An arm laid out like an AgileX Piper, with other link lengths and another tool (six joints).
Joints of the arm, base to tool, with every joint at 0 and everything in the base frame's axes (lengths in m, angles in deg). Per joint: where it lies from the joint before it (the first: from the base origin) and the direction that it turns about. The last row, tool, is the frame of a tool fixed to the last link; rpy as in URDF.
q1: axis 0 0 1 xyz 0 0 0.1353
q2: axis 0 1 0 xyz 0 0 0
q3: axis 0 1 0 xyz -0.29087 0 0.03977
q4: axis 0.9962 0 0.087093 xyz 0.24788 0 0.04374
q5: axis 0 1 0 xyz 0 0 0
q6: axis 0.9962 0 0.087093 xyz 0.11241 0 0.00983
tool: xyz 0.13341 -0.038 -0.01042 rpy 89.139 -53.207 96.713
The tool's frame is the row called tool.
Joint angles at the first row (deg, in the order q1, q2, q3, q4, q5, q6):
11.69, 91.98, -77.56, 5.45, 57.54, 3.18
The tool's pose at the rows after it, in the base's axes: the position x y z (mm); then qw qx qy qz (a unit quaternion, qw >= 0):
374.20 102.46 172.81 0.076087 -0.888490 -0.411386 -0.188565
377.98 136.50 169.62 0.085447 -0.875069 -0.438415 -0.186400
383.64 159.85 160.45 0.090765 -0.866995 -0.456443 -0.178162
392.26 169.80 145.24 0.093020 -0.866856 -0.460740 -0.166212
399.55 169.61 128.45 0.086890 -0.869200 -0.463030 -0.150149
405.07 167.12 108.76 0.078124 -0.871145 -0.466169 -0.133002
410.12 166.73 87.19 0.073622 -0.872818 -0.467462 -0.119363
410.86 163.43 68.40 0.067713 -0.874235 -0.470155 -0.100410
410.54 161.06 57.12 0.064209 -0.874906 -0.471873 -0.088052
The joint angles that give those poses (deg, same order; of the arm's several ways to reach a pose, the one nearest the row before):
17.49, 93.62, -80.27, 5.64, 57.28, 3.83
21.87, 96.44, -83.13, 5.70, 57.24, 4.67
24.55, 99.93, -85.87, 5.70, 57.23, 4.97
25.25, 103.66, -88.00, 5.77, 56.96, 5.03
25.25, 106.86, -89.24, 4.93, 56.82, 5.03
25.25, 109.84, -89.59, 3.76, 56.11, 5.03
25.25, 112.88, -89.63, 3.14, 54.66, 5.03
25.25, 115.40, -89.63, 2.27, 54.26, 5.03
25.25, 116.91, -89.63, 1.74, 54.14, 5.03

